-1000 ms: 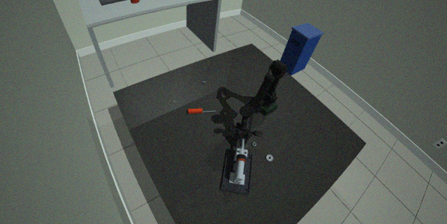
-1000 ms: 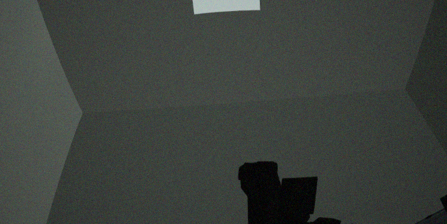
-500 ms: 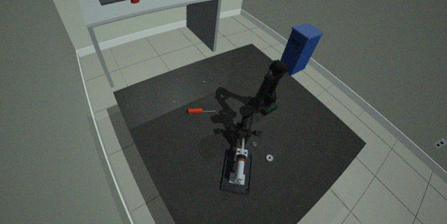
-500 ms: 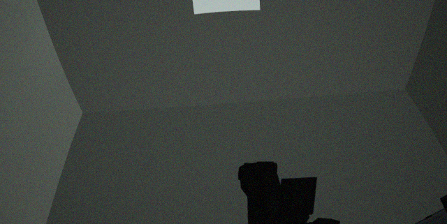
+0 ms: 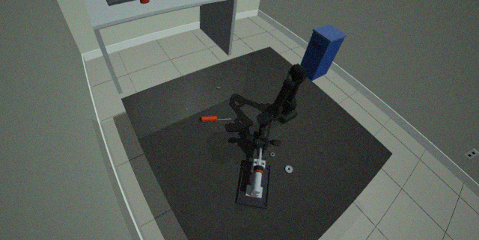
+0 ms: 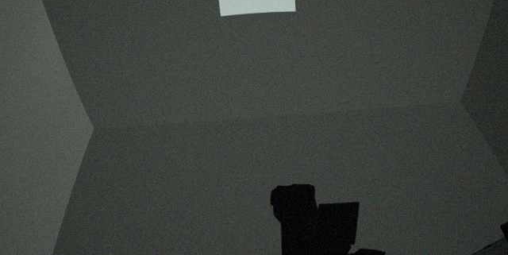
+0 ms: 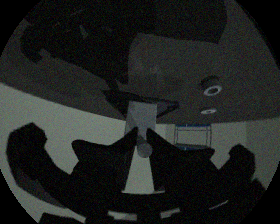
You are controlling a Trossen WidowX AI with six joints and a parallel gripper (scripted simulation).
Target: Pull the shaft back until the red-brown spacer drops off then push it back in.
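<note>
Right now the pale shaft is 20 mm ahead of my gripper tip, 30 mm to the left of it and 20 mm above it. Round my gripper tip: orange-handled screwdriver (60 mm ahead, 350 mm to the right, 60 mm below).
</note>
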